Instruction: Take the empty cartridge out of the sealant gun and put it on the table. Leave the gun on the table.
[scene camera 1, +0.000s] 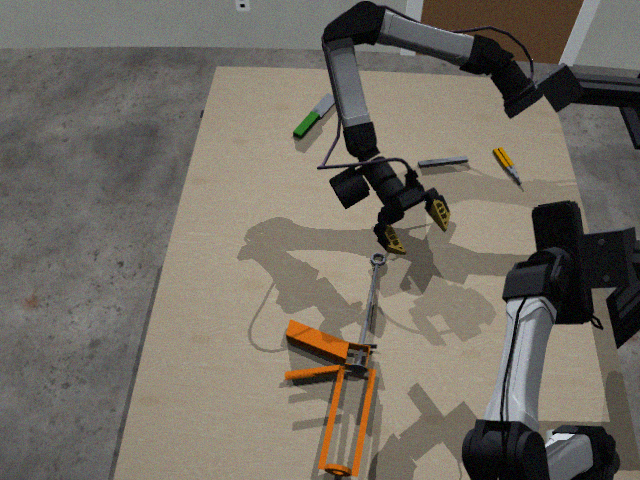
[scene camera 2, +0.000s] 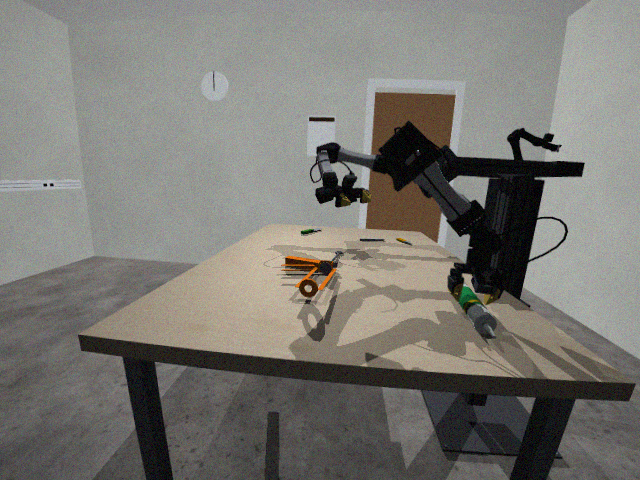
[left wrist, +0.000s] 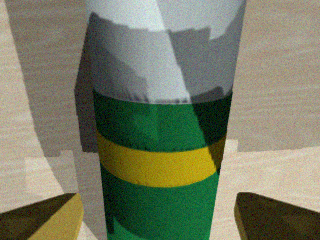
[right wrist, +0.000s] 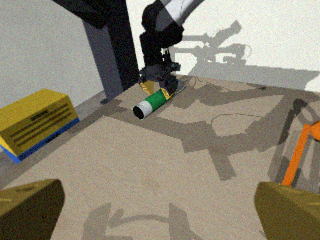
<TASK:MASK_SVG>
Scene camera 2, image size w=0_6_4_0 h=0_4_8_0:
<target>my left gripper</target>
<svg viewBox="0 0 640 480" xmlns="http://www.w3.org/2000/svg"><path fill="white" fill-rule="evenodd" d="M505 288L503 287L502 290L497 289L494 295L484 294L484 304L488 305L499 300ZM492 256L483 256L469 248L466 265L464 263L454 263L455 268L451 268L450 275L448 275L448 291L457 302L460 300L464 285L462 273L472 274L473 276L474 272L471 270L471 267L493 268L493 270L497 271L498 269L490 267Z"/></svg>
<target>orange sealant gun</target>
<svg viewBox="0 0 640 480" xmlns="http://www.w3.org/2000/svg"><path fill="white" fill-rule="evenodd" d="M343 252L336 251L336 255L331 261L288 256L285 258L285 265L281 266L293 266L310 270L281 271L310 271L295 287L298 287L301 294L305 297L313 297L318 290L323 290L337 269L333 268L337 268L337 263L333 261ZM306 285L310 285L312 287L311 292L305 291ZM315 271L329 274L319 288L316 281L308 279Z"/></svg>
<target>cartridge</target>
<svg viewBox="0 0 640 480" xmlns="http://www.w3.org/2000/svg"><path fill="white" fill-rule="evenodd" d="M464 283L459 300L460 306L477 332L490 334L493 339L496 339L493 332L497 326L495 318L469 286Z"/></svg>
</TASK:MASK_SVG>
